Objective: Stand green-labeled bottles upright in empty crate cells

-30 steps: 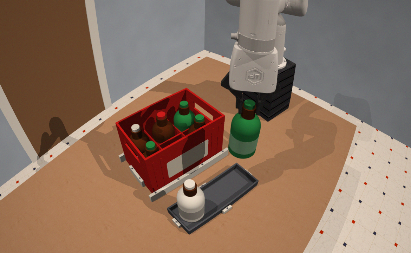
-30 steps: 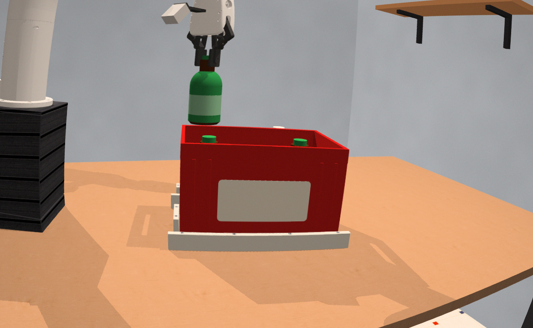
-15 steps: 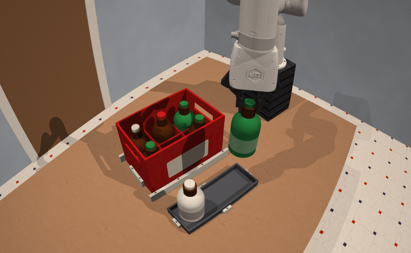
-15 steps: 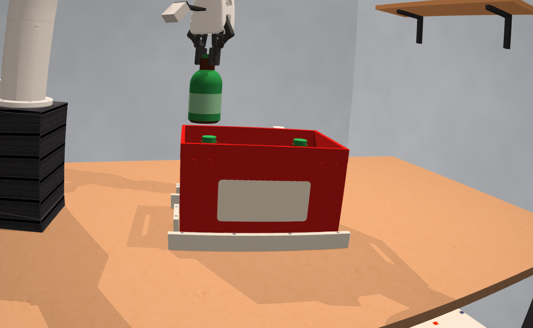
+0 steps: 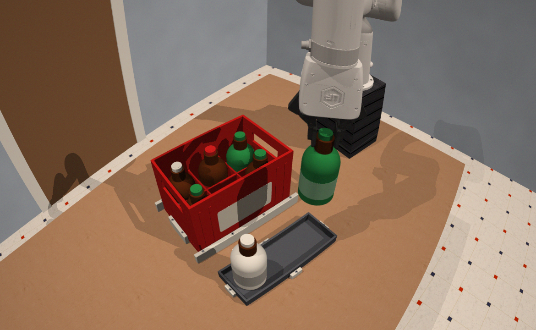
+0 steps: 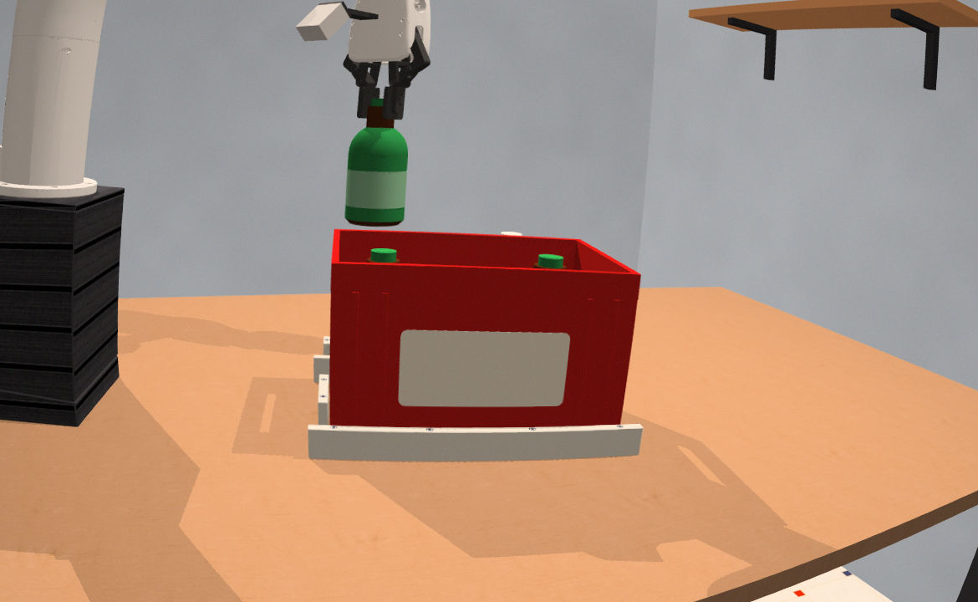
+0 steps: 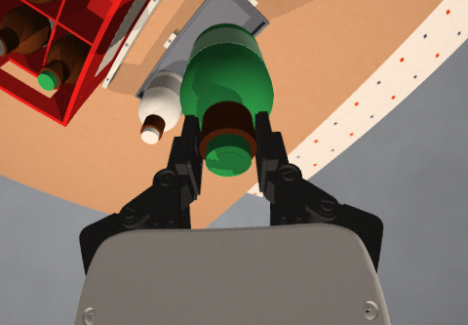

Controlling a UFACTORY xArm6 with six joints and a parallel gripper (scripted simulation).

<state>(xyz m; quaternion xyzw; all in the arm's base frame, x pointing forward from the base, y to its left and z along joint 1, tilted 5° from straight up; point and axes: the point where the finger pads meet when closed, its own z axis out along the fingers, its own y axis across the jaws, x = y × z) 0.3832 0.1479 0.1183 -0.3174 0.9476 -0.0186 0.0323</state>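
The green bottle is 7 cm below my hand. The rest, counted from my hand: dark tray (9 cm ahead, 1 cm to the right, 30 cm below); then crate (6 cm ahead, 22 cm to the right, 23 cm below); then white-labeled bottle (17 cm ahead, 3 cm to the right, 23 cm below).
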